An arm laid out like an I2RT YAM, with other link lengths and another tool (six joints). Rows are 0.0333 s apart.
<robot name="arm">
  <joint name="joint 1" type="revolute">
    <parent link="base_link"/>
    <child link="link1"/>
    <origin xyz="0 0 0.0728" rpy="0 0 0"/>
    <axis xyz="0 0 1"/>
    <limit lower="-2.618" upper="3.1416"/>
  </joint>
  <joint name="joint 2" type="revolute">
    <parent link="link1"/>
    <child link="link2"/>
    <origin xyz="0.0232 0.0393 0.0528" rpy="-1.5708 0 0"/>
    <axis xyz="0 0 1"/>
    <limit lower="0" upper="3.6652"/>
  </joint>
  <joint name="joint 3" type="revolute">
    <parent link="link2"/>
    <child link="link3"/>
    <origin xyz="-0.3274 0 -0.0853" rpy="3.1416 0 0"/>
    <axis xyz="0 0 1"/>
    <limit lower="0" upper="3.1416"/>
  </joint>
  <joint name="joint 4" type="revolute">
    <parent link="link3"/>
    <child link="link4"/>
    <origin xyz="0.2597 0.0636 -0.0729" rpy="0 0 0"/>
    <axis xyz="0 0 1"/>
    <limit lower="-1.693" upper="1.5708"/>
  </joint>
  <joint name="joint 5" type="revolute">
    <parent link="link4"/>
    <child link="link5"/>
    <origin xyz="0.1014 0.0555 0.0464" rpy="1.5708 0 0"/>
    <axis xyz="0 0 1"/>
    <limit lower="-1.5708" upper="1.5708"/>
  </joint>
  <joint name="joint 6" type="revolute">
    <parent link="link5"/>
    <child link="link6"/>
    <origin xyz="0.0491 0 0.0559" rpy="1.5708 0 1.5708"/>
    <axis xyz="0 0 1"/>
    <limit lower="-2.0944" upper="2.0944"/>
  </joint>
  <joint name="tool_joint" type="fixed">
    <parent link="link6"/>
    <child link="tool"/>
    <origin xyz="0.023 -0.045 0.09" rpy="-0.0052 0 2.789"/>
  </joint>
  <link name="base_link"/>
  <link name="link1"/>
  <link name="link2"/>
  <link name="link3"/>
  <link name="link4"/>
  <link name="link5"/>
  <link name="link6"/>
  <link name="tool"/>
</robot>
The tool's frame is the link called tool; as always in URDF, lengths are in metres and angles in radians.
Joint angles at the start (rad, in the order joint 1, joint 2, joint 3, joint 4, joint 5, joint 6):
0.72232 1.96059 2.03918 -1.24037 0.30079 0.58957
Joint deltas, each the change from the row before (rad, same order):
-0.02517 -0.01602 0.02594 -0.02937 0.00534 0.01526
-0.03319 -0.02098 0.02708 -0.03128 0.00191 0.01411
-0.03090 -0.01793 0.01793 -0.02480 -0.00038 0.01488
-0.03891 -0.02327 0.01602 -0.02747 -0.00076 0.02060
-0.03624 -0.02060 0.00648 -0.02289 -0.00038 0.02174
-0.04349 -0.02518 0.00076 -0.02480 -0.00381 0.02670
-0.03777 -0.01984 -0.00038 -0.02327 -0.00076 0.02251
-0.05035 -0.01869 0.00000 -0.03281 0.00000 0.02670
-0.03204 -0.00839 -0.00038 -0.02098 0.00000 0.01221
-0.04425 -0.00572 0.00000 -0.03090 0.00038 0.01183
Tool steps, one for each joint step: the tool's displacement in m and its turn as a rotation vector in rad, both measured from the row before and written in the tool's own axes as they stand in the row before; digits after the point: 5 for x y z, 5 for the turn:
-0.01834 0.00104 -0.01208 -0.00873 -0.01400 0.04093
-0.02264 0.00102 -0.01386 -0.01068 -0.01371 0.04787
-0.02004 -0.00010 -0.01016 -0.00549 -0.01208 0.04476
-0.02472 -0.00108 -0.01155 -0.00537 -0.01576 0.05740
-0.02237 -0.00232 -0.00807 0.00065 -0.01711 0.05382
-0.02582 -0.00389 -0.00799 0.00477 -0.01868 0.06401
-0.02224 -0.00359 -0.00584 0.00709 -0.02024 0.05350
-0.02819 -0.00489 -0.00442 0.01660 -0.03101 0.06550
-0.01710 -0.00269 -0.00096 0.01388 -0.02107 0.03589
-0.02248 -0.00380 0.00113 0.02542 -0.03180 0.04269

